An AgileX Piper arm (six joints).
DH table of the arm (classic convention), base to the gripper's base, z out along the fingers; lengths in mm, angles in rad. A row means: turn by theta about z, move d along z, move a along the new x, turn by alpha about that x. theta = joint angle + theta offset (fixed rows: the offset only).
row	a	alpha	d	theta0
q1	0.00	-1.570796	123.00	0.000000
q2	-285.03	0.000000	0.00	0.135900
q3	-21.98	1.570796	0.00	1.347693
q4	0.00	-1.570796	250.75	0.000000
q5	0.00	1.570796	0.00	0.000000
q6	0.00	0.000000	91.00	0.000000
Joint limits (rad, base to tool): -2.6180..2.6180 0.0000..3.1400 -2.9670..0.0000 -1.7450..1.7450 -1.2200..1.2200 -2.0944..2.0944
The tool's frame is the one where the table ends.
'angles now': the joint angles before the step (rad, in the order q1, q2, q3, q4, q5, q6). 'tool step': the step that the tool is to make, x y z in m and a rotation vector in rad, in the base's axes. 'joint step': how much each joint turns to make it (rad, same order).
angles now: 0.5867, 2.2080, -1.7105, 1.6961, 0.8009, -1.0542
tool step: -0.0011, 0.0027, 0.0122, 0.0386, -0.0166, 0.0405
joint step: 0.0001, 0.0000, -0.0357, 0.0000, 0.0457, 0.0085
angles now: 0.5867, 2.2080, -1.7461, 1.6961, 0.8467, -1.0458
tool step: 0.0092, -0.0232, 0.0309, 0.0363, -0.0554, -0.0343
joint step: -0.0516, -0.0566, -0.0090, -0.0058, 0.0167, 0.0019
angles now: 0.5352, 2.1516, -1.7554, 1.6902, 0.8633, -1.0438
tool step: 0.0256, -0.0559, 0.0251, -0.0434, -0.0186, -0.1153
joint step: -0.1267, -0.0624, -0.0074, -0.1110, -0.0064, 0.0959
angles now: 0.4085, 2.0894, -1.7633, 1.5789, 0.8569, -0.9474
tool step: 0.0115, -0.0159, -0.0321, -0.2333, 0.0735, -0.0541
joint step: -0.0269, 0.0258, -0.0010, -0.3046, -0.0532, 0.1922
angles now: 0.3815, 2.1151, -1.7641, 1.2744, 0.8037, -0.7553
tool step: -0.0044, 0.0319, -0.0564, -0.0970, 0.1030, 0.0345
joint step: 0.0711, 0.1060, 0.0003, -0.0751, -0.0377, 0.0591
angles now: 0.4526, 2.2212, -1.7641, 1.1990, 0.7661, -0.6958
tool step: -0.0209, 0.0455, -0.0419, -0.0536, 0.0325, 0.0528
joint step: 0.1085, 0.0832, -0.0003, -0.0025, -0.0694, -0.0051
